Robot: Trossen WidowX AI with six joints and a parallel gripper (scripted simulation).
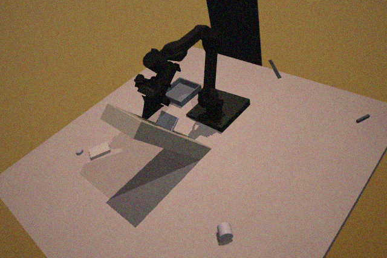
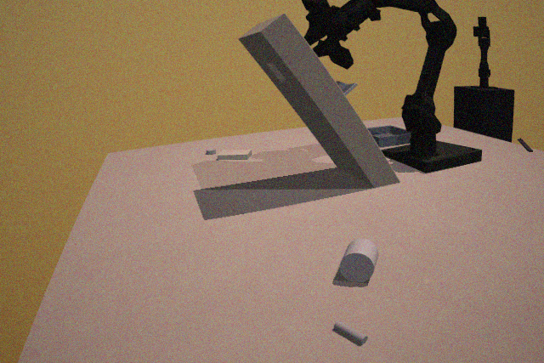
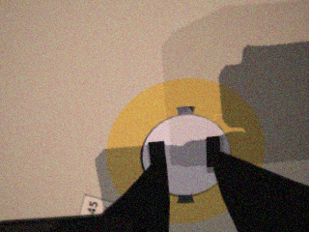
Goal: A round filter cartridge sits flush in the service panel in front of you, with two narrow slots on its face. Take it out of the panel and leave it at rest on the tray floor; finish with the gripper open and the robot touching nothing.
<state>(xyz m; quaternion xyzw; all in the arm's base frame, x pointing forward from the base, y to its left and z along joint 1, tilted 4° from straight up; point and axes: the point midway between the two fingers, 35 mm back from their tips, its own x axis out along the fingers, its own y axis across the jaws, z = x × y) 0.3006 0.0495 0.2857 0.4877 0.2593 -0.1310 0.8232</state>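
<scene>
Now: the white round filter cartridge 20 mm ahead of my gripper tip and 10 mm below it. From my gripper tip the other things lie so: pale block (120 mm ahead, 320 mm to the right, 280 mm below); then small blue-grey plate (80 mm behind, 10 mm to the right, 100 mm below); then tiny cylinder (190 mm ahead, 400 mm to the right, 280 mm below).
</scene>
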